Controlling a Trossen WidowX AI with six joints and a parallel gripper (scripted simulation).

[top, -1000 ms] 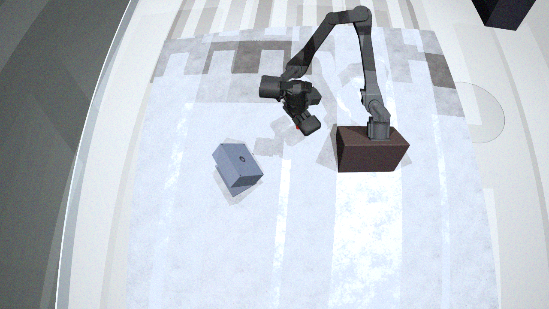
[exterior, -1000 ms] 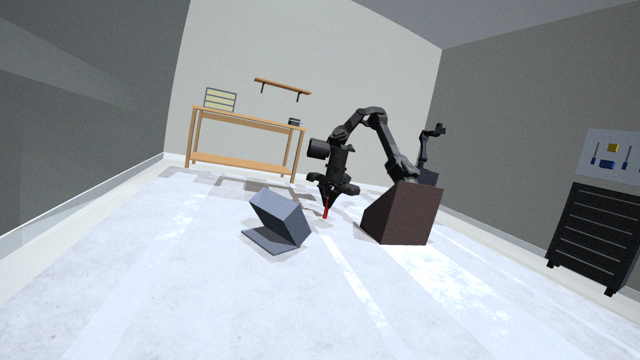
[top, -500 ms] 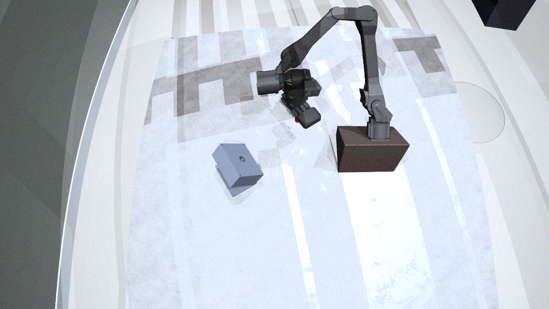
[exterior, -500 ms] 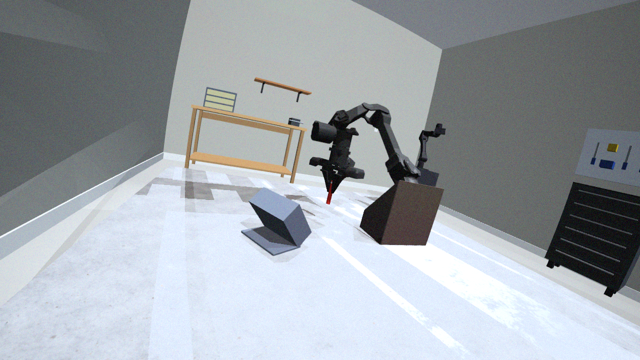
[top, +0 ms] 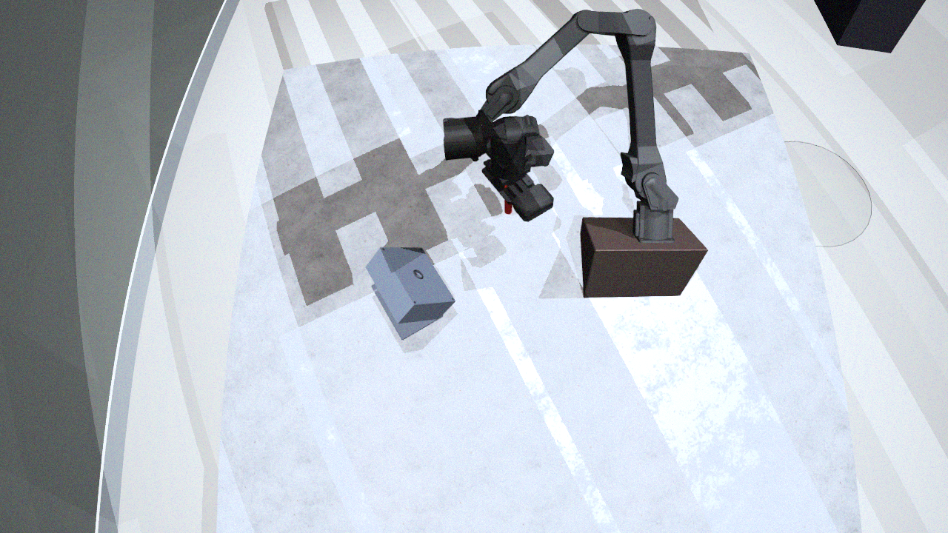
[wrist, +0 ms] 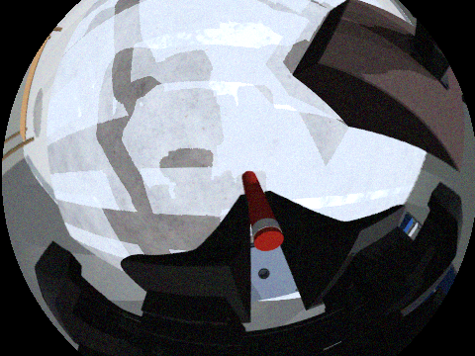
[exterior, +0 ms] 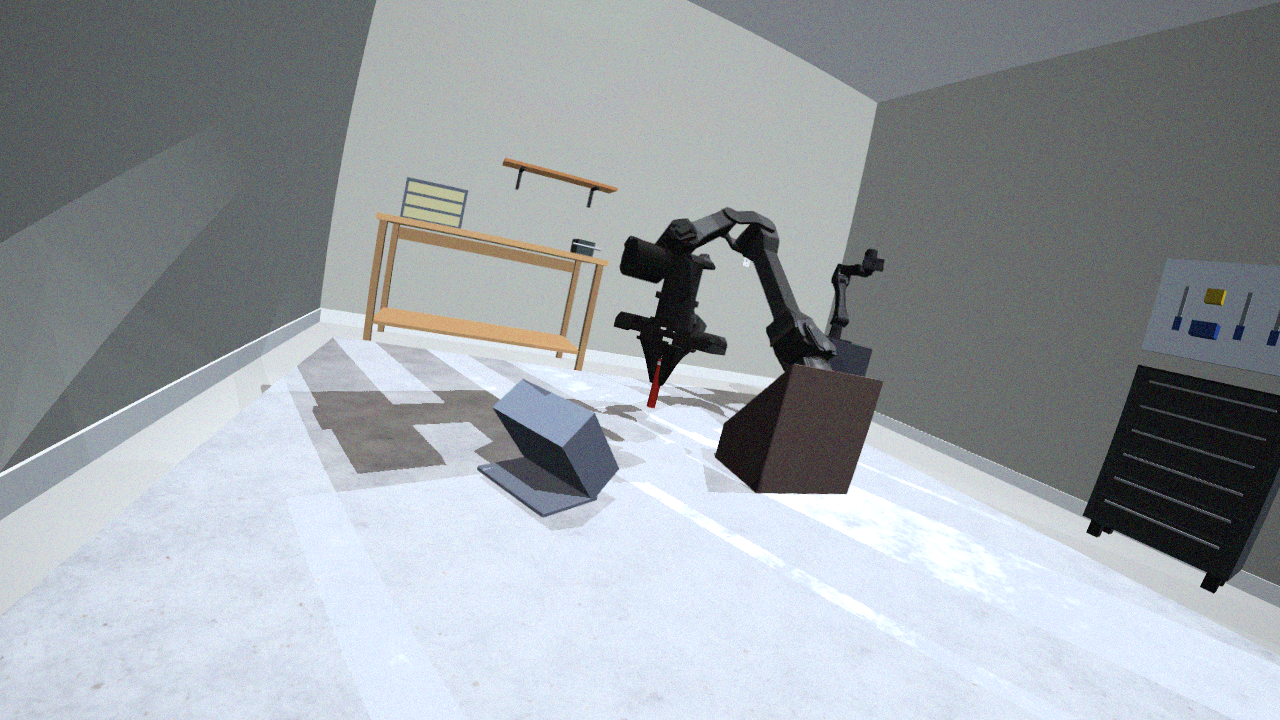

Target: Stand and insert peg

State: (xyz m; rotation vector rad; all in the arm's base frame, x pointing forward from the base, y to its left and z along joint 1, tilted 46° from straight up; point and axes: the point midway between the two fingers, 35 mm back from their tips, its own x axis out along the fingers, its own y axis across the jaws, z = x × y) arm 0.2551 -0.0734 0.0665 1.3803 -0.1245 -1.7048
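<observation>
The sloped panel lies 18 cm ahead of my gripper tip, 14 cm to the left of it and 6 cm below it. The rest, counted from my gripper tip: red peg (2 cm above).
</observation>
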